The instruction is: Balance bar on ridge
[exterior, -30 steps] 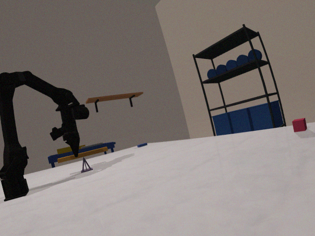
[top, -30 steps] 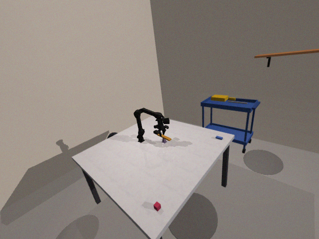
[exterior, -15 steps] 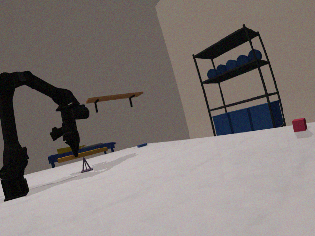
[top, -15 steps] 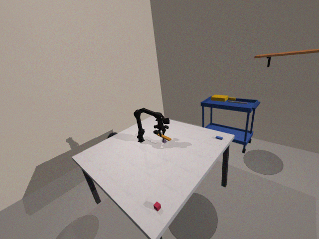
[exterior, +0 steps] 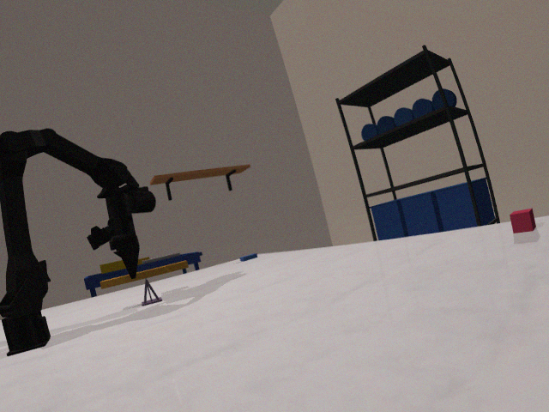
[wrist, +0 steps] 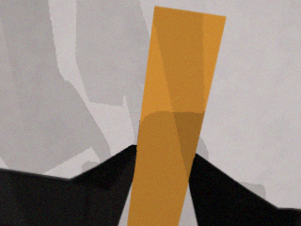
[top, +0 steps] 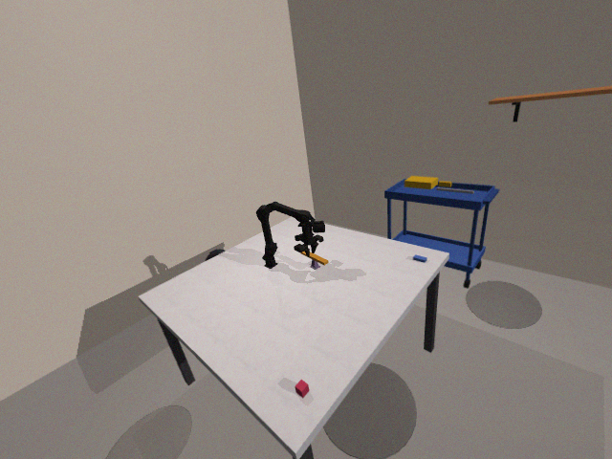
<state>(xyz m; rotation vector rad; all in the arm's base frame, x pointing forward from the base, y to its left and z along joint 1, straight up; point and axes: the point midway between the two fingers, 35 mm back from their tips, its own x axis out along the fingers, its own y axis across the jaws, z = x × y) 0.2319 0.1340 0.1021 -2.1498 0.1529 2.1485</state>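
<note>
Right now the orange bar is 30 mm ahead of my gripper tip. The rest, counted from my gripper tip: blue block: 510 mm ahead, 370 mm to the left, 60 mm below; then red cube: 510 mm ahead, 630 mm to the right, 50 mm below.
</note>
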